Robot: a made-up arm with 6 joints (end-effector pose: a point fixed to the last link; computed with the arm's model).
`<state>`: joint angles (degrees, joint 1 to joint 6).
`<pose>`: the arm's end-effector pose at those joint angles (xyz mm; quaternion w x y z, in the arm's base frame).
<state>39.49 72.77 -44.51 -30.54 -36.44 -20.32</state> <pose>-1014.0 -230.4 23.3 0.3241 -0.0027 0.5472 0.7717</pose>
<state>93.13 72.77 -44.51 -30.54 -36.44 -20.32</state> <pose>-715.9 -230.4 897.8 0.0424 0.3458 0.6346 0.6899</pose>
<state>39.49 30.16 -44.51 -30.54 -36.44 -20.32</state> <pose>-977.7 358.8 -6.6 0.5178 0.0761 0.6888 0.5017</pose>
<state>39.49 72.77 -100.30 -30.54 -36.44 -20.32</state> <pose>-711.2 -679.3 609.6 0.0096 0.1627 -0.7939 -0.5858</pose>
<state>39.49 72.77 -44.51 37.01 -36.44 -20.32</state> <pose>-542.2 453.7 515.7 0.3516 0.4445 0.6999 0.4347</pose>
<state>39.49 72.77 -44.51 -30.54 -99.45 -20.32</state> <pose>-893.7 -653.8 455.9 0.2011 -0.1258 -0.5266 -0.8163</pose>
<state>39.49 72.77 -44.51 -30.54 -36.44 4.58</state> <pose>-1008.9 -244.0 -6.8 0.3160 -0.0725 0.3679 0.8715</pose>
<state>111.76 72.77 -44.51 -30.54 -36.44 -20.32</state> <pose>-444.6 -230.4 1088.2 0.0609 -0.4529 -0.6331 -0.6248</pose>
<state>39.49 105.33 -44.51 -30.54 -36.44 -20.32</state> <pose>-822.1 -612.8 -134.8 0.1447 -0.0631 0.3871 0.9084</pose>
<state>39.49 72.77 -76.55 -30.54 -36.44 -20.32</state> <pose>-893.4 -564.3 332.4 0.1369 -0.0971 0.7089 0.6850</pose>
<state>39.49 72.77 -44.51 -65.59 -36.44 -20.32</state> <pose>-836.7 -537.9 -361.1 0.2646 -0.2445 0.3890 0.8479</pose>
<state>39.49 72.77 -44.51 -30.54 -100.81 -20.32</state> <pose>-884.2 -661.8 462.3 0.2123 -0.1283 -0.5244 -0.8145</pose>
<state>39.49 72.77 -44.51 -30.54 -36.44 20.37</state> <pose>-1001.5 -246.5 -26.5 0.3030 -0.1152 0.2447 0.9138</pose>
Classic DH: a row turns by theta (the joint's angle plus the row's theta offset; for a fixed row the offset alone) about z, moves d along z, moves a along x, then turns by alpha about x. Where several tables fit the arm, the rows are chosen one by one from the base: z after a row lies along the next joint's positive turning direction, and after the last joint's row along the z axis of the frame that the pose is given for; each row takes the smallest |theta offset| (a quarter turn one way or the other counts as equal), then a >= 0, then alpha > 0; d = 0 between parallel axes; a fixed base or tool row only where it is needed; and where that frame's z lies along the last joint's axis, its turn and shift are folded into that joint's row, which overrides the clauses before.
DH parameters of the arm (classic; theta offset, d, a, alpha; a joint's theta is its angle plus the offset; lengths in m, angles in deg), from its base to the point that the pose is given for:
base (fixed): 0 0.1658 0 -90
joint 1: 0 0.004 0.0871 90
joint 2: 0 0.0116 -0.0804 90
joint 3: -90 -0.0387 0.217 -90
joint 4: 90 -0.083 0.3754 90
joint 5: 0 0.1648 0.0964 90
joint 6: 0 -0.5653 0.062 90
tool (fixed): -90 -0.0463 0 0

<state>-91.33 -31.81 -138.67 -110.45 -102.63 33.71</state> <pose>-947.0 -166.1 -441.0 0.0591 -0.2959 0.2802 0.9113</pose>
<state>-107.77 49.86 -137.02 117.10 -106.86 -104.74</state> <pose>-35.6 285.0 878.4 0.2115 0.7273 0.0339 0.6520</pose>
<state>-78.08 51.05 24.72 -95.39 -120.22 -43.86</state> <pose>1097.3 -225.2 81.9 0.6677 -0.7346 0.1161 0.0327</pose>
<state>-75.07 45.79 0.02 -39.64 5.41 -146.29</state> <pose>551.8 491.9 192.6 0.5984 0.4570 -0.1216 0.6468</pose>
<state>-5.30 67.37 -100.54 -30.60 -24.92 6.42</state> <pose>-776.2 -625.0 -110.6 0.2838 -0.4690 0.5842 0.5985</pose>
